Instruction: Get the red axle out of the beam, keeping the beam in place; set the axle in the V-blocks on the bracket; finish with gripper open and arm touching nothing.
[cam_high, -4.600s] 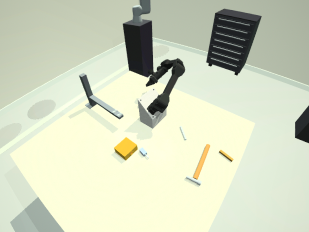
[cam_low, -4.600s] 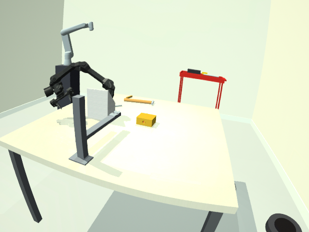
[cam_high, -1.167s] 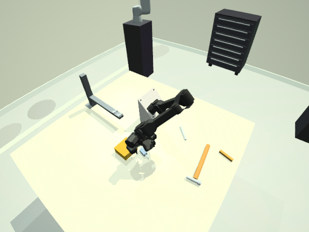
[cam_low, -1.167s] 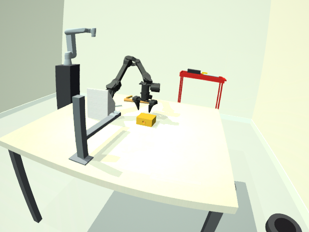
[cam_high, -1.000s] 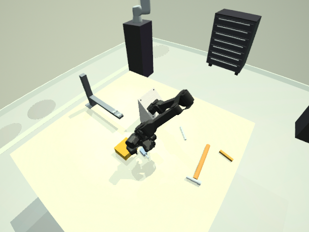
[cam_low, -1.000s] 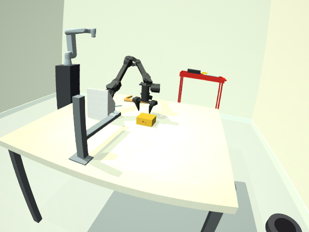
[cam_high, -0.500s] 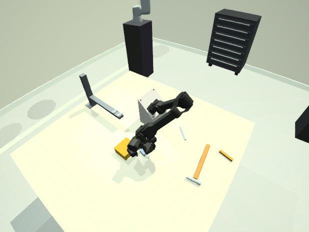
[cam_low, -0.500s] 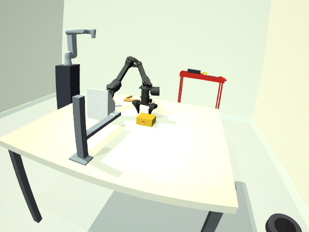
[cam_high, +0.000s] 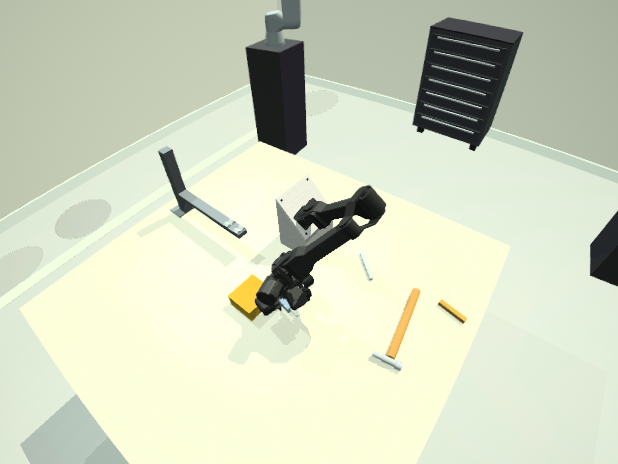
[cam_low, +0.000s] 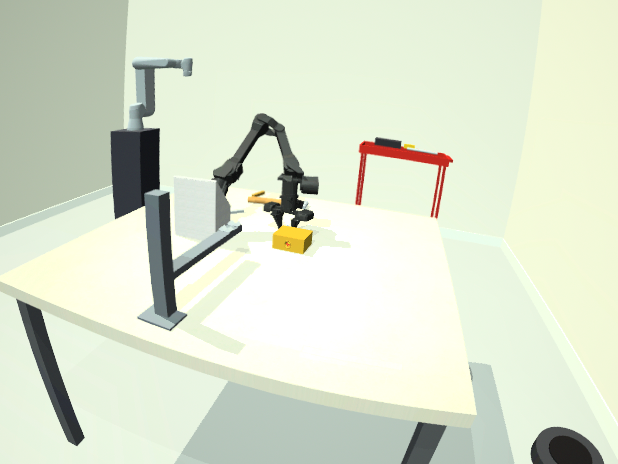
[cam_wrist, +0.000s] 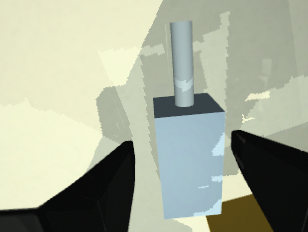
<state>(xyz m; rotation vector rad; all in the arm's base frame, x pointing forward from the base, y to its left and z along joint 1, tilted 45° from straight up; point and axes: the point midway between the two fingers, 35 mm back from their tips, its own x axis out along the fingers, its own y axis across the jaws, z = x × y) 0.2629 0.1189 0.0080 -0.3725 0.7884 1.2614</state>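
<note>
The yellow beam is 10 cm to the right of my gripper tip, 4 cm ahead of it and 2 cm above it. Round my gripper tip: orange bar (47 cm to the left, 25 cm behind); then pale cube (2 cm to the left, 1 cm ahead, 1 cm above); then white rod (28 cm behind, 15 cm to the left).
</note>
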